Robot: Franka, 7 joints.
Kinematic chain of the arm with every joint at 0, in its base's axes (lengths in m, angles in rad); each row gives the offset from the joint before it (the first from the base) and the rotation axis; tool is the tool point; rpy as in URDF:
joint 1: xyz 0 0 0.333 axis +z
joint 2: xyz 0 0 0 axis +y
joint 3: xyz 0 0 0.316 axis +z
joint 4: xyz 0.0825 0 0 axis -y
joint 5: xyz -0.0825 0 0.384 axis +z
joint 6: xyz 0 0 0 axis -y
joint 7: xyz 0.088 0 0 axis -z
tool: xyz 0 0 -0.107 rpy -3.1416 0 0
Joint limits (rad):
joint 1: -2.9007..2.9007
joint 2: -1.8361..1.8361
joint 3: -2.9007..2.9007
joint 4: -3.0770..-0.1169
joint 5: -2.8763..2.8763
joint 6: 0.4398..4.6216
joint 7: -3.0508..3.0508
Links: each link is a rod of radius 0.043 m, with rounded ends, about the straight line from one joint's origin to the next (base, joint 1, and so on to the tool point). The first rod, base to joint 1, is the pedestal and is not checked.
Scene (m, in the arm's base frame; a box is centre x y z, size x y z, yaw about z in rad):
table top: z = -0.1
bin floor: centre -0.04 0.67 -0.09 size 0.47 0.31 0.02 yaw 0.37
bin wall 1: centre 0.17 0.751 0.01 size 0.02 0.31 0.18 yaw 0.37
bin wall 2: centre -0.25 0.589 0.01 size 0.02 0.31 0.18 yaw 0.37
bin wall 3: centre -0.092 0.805 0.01 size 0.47 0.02 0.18 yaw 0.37
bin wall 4: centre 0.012 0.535 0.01 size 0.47 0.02 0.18 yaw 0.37
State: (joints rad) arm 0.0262 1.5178 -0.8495 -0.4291 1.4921 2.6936 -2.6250
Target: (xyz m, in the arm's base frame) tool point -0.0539 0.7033 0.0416
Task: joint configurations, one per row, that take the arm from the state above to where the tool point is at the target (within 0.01 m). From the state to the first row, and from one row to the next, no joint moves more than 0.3 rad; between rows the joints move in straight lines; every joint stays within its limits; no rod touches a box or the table.
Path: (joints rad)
1: 0.2786 1.3536 -0.6065 -0.6662 1.4763 2.5945 -2.6250
2: 0.5310 1.1894 -0.3636 -0.9033 1.4605 2.4954 -2.6250
3: 0.7834 1.0253 -0.1206 -1.1404 1.4448 2.3963 -2.6250
4: 1.0358 0.8611 0.1224 -1.3775 1.4290 2.2971 -2.6250
5: 1.2882 0.6969 0.3653 -1.6145 1.4132 2.1980 -2.6250
6: 1.3243 0.9248 0.3406 -1.4902 1.4280 2.2463 -2.6250
7: 1.3604 1.1527 0.3158 -1.3660 1.4429 2.2947 -2.6250

